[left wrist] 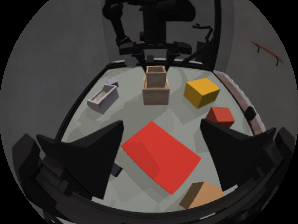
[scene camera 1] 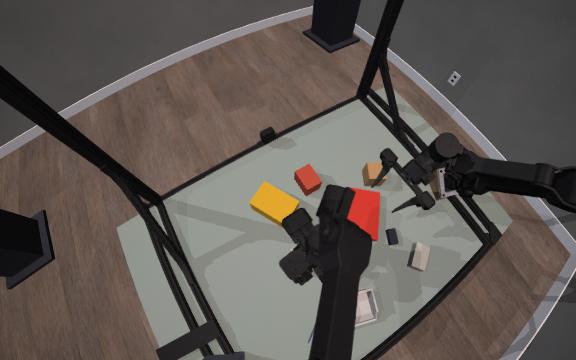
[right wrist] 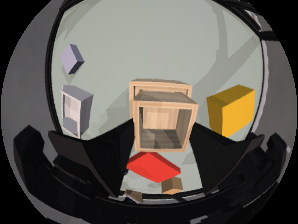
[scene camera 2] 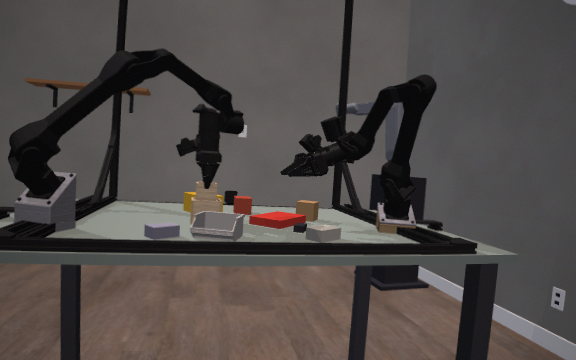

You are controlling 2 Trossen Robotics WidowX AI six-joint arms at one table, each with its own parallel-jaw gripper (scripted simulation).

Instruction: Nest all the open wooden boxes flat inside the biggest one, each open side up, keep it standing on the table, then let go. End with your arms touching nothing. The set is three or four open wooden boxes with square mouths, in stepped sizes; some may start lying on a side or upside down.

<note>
The pictures show: my left gripper, my right gripper, a small wooden box, a red slab, a yellow block and a tan block.
My left gripper is seen too in the left wrist view and in scene camera 2. My right gripper shows as well in the left wrist view, in the right wrist view and in scene camera 2.
</note>
